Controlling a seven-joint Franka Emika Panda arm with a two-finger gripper.
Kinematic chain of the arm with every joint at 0, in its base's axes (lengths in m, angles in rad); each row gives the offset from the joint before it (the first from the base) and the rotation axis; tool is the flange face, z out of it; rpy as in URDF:
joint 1: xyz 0 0 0.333 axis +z
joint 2: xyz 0 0 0 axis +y
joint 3: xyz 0 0 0.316 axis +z
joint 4: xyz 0.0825 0 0 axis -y
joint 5: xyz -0.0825 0 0.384 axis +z
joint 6: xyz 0 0 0 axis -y
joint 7: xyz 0.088 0 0 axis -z
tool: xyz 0 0 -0.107 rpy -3.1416 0 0
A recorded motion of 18 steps. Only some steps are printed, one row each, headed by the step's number.
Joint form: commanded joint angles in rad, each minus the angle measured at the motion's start. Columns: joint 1, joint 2, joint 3, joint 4, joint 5, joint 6, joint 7.
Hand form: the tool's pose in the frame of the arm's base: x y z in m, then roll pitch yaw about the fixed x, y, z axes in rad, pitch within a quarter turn. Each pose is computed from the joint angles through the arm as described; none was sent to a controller.
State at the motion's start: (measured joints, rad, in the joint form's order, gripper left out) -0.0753 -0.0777 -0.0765 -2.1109 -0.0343 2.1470 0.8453
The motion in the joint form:
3: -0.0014 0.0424 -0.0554 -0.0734 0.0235 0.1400 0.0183
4: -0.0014 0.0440 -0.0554 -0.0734 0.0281 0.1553 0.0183
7: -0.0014 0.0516 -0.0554 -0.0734 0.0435 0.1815 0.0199
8: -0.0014 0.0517 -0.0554 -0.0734 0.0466 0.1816 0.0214
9: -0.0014 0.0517 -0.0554 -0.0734 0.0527 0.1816 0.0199
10: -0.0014 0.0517 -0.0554 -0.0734 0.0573 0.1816 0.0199
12: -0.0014 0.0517 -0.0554 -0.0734 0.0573 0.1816 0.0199
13: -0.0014 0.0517 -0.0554 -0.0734 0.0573 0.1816 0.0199
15: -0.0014 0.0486 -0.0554 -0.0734 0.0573 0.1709 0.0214
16: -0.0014 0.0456 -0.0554 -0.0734 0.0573 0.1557 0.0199
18: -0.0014 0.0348 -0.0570 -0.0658 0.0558 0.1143 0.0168
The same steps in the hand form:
3: 0.5280 -0.1124 0.4169 -3.0395 -0.0927 -1.0706
4: 0.5296 -0.1126 0.4176 -3.0266 -0.0987 -1.0744
7: 0.5326 -0.1129 0.4162 -3.0045 -0.1015 -1.0868
8: 0.5327 -0.1128 0.4162 -3.0027 -0.0993 -1.0902
9: 0.5327 -0.1127 0.4162 -2.9996 -0.0956 -1.0924
10: 0.5327 -0.1126 0.4162 -2.9972 -0.0926 -1.0951
12: 0.5327 -0.1126 0.4162 -2.9972 -0.0926 -1.0951
13: 0.5327 -0.1126 0.4162 -2.9972 -0.0926 -1.0951
15: 0.5315 -0.1124 0.4168 -3.0026 -0.0871 -1.0959
16: 0.5299 -0.1120 0.4168 -3.0119 -0.0792 -1.0933
18: 0.5267 -0.1123 0.4219 -3.0295 -0.0643 -1.0888

